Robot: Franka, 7 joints.
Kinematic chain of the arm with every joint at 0, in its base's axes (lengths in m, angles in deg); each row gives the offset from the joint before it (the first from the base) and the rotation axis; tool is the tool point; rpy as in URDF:
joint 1: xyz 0 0 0.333 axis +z
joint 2: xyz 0 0 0 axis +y
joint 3: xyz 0 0 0.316 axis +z
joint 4: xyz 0.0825 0 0 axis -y
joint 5: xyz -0.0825 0 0.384 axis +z
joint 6: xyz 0 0 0 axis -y
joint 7: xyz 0.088 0 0 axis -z
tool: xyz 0 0 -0.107 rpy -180 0 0
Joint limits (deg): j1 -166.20..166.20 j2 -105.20..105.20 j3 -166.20..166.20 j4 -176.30..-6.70 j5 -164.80..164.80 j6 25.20..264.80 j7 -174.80..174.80
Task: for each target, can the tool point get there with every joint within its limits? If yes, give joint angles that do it. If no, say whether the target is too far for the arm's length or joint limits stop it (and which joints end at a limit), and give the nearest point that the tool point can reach.
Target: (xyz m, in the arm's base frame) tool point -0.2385 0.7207 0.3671
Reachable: yes | joints 69.27 55.48 63.13 -82.64 -127.27 109.50 122.44
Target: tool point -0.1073 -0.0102 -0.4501
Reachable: no: joint limits stop it (at a limit: joint 1, joint 2) | nearest point -0.1371 -0.0200 -0.3403 | short by 0.114 m
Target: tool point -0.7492 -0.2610 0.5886
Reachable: yes | joints -6.81 -70.59 -85.91 -35.15 -24.70 119.61 -140.81
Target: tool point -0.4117 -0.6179 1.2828
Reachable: no: too far | nearest point -0.2930 -0.4397 1.0089 | short by 0.348 m
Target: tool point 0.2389 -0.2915 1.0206
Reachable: yes | joints 48.54 7.41 -99.71 -42.84 128.18 190.69 126.45
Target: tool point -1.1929 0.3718 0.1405
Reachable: no: too far | nearest point -0.8095 0.2523 0.2024 | short by 0.406 m
